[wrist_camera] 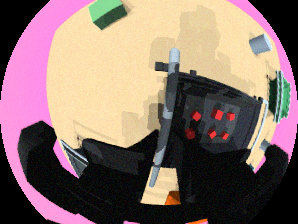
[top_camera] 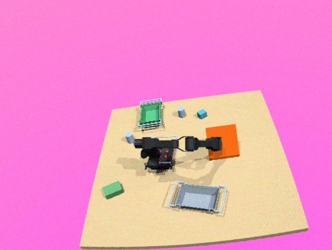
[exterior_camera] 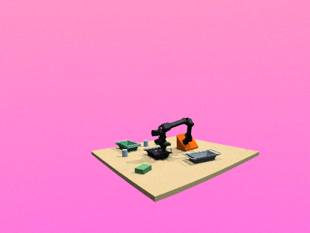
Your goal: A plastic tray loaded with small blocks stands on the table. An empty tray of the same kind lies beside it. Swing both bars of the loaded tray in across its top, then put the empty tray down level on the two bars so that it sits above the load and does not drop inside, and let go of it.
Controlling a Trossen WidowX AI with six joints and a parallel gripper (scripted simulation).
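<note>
Right now my gripper tip is 26 cm past the grey tray, 24 cm to the right of it and 3 cm above it. The rest, counted from my gripper tip: green block (29 cm ahead, 16 cm to the left, 5 cm below); blue cube (27 cm behind, 53 cm to the right, 5 cm below).
</note>
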